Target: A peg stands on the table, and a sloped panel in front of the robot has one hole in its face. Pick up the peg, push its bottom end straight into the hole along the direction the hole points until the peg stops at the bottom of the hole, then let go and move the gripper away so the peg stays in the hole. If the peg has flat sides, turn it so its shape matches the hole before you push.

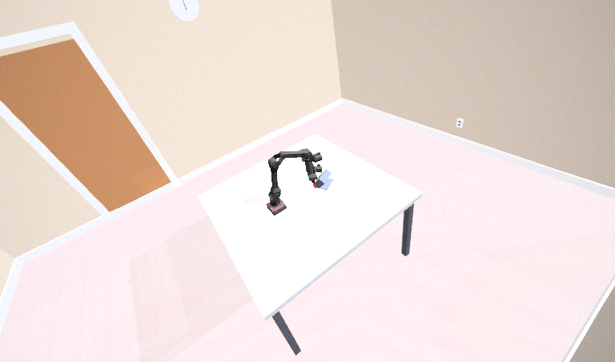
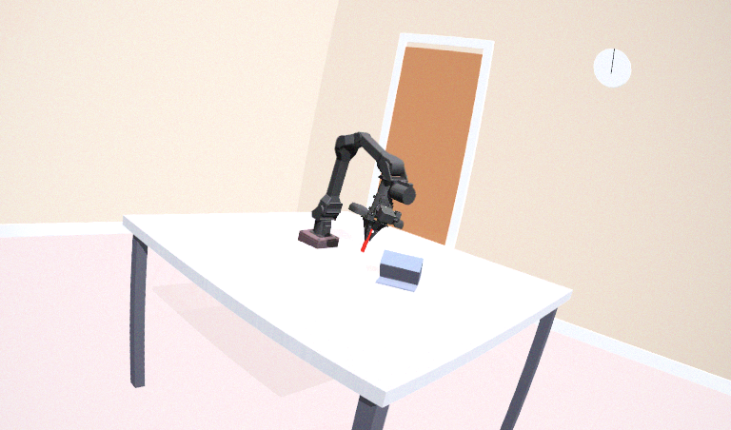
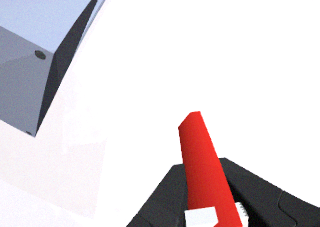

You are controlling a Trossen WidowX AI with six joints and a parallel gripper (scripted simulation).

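Right now the sloped panel is 11 cm ahead of my gripper tip, 7 cm to the left of it and 7 cm below it. The rest, counted from my gripper tip: red peg (2 cm above).
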